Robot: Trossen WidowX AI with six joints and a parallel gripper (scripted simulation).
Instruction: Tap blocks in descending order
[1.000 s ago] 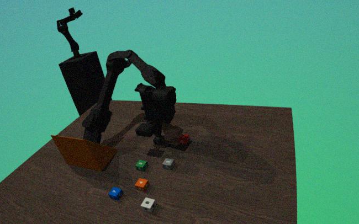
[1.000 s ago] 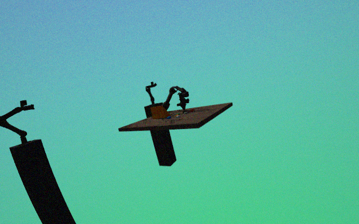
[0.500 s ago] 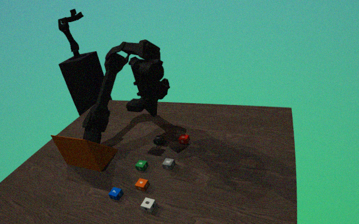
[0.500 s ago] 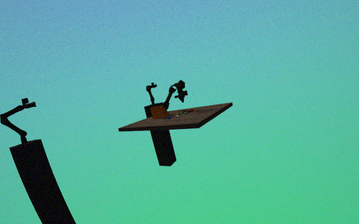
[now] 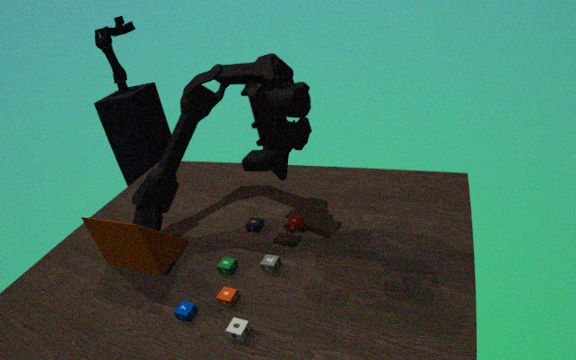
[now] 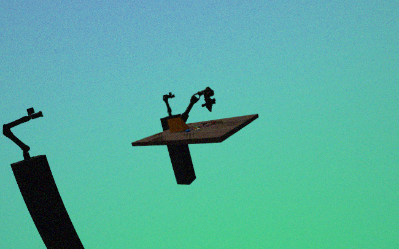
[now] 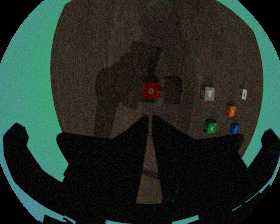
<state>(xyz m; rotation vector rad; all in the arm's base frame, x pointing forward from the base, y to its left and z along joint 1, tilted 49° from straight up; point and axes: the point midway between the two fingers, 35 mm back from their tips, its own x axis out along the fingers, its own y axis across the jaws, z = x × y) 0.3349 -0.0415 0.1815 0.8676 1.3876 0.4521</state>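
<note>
The red block is 120 mm below my gripper tip, 10 mm to the right of it and 10 mm ahead of it. The rest, counted from my gripper tip: green block (160 mm to the right, 120 mm below, 110 mm behind); black block (120 mm below, 90 mm behind, 20 mm to the right); grey block (150 mm to the right, 120 mm below, 10 mm behind).
</note>
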